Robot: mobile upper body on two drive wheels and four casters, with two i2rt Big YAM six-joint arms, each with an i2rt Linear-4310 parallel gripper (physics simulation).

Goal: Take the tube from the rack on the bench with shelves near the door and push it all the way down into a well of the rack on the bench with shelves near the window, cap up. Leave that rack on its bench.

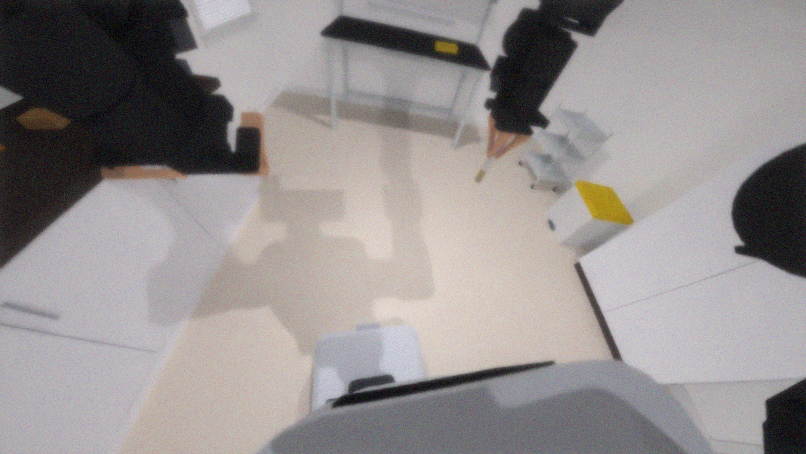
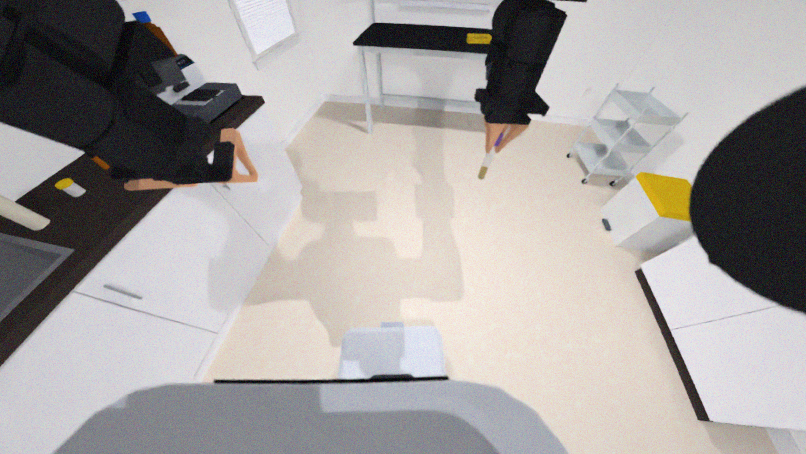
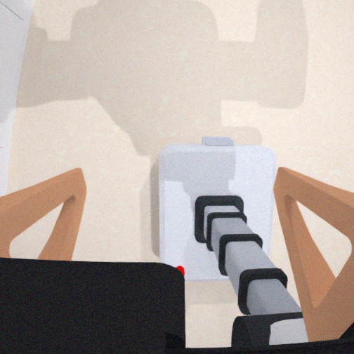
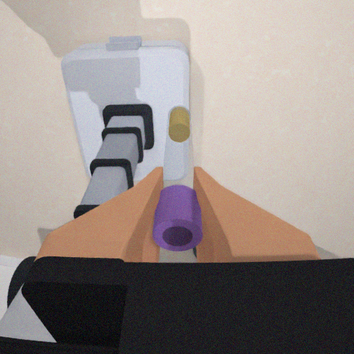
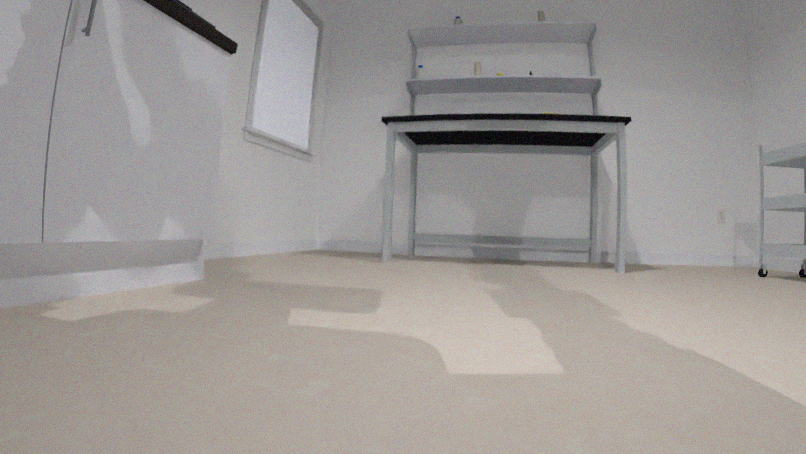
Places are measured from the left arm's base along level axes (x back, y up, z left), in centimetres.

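Pixels of known places: left gripper, fingertip midpoint: (image 1: 227,171) (image 2: 226,179); right gripper, fingertip midpoint: (image 1: 491,157) (image 2: 491,151).
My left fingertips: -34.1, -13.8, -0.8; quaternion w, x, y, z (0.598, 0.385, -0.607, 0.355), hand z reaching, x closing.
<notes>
Behind a point stands the place of what it marks, as x, y, z.
My right gripper (image 1: 491,157) @[-44.5, -17.0, -45.1] (image 2: 491,150) @[-44.5, -17.0, -45.1] (image 4: 178,177) is shut on the tube (image 1: 483,169) @[-44.3, -20.1, -44.6] (image 2: 486,163) @[-44.0, -19.5, -44.8] (image 4: 178,162). The tube's purple cap is up between the fingers and its yellow-brown end points down, over the floor. My left gripper (image 1: 183,173) (image 2: 191,183) (image 3: 179,178) is open and empty at the left. The bench with shelves near the window (image 1: 383,42) @[-248.2, -49.6, -43.1] (image 2: 417,37) @[-266.3, -49.6, -48.4] (image 5: 507,117) @[-237.8, -52.0, -66.2] stands ahead, across the floor. A small yellow rack (image 1: 446,47) @[-252.4, -46.6, -102.5] (image 2: 478,38) @[-254.4, -46.8, -102.5] lies on its black top, right of the middle. Its wells are too blurred to tell. The rack near the door does not show.
A white-fronted counter (image 1: 129,236) @[-66.8, -76.4, 71.6] (image 2: 186,265) @[-54.1, -83.5, 74.0] (image 5: 112,140) @[-106.9, -98.1, 63.9] runs along the left, under my left arm. A wheeled cart (image 1: 564,149) @[-164.5, -87.3, -215.7] (image 2: 626,129) @[-197.3, -99.4, -253.0] (image 5: 781,203) @[-194.0, -98.6, -219.4] and a yellow-topped white bin (image 1: 603,204) @[-101.7, -96.0, -222.3] (image 2: 665,197) @[-104.0, -96.0, -216.9] stand at the right, with another cabinet (image 1: 688,293) @[-20.0, -76.9, -195.1] (image 2: 727,338) @[-15.0, -104.6, -194.1] nearer.
</notes>
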